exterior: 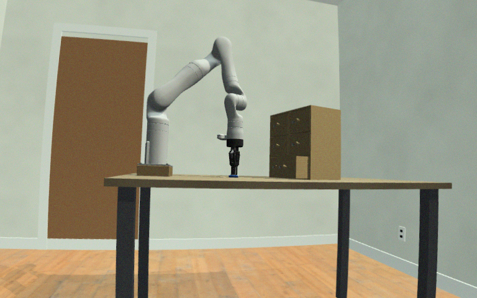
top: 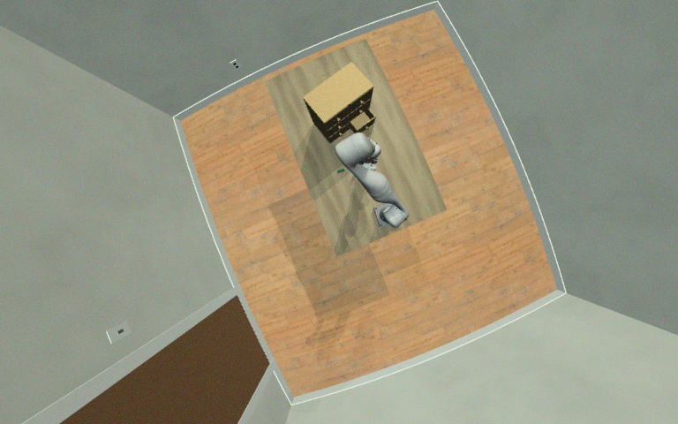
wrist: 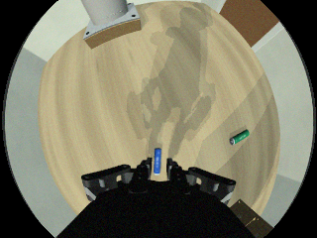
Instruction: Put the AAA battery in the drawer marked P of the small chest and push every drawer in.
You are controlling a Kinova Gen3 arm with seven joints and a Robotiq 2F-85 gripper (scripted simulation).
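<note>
Right now the blue AAA battery is 2 cm below my hand. Also, from my hand: green battery (15 cm to the left, 5 cm ahead, 2 cm below); then drawer (27 cm ahead, 12 cm to the right).
</note>
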